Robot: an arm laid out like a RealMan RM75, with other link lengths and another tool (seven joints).
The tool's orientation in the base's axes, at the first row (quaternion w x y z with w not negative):
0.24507 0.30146 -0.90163 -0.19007
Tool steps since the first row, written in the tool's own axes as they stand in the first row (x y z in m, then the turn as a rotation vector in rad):
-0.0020 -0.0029 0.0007 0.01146 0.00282 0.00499
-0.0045 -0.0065 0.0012 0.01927 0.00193 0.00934
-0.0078 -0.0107 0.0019 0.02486 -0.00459 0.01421
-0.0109 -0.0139 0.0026 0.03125 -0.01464 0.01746
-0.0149 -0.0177 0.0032 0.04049 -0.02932 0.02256
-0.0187 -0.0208 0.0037 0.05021 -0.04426 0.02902
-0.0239 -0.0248 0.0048 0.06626 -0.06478 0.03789
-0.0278 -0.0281 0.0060 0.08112 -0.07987 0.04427
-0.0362 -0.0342 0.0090 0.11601 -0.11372 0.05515
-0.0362 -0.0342 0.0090 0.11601 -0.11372 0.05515
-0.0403 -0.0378 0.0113 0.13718 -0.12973 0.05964
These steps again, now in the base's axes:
0.0023 -0.0008 -0.0026 -0.01205 -0.00422 0.00110
0.0054 -0.0017 -0.0056 -0.01952 -0.00901 -0.00029
0.0092 -0.0026 -0.0093 -0.02320 -0.01648 -0.00559
0.0124 -0.0029 -0.0125 -0.02494 -0.02742 -0.01105
0.0166 -0.0031 -0.0161 -0.02762 -0.04326 -0.01935
0.0204 -0.0029 -0.0193 -0.03127 -0.05933 -0.02871
0.0252 -0.0023 -0.0239 -0.03816 -0.08313 -0.04069
0.0287 -0.0021 -0.0277 -0.04529 -0.10261 -0.04838
0.0357 -0.0007 -0.0359 -0.06046 -0.14795 -0.06235
0.0357 -0.0007 -0.0359 -0.06046 -0.14795 -0.06235
0.0389 -0.0003 -0.0409 -0.07052 -0.17250 -0.06690

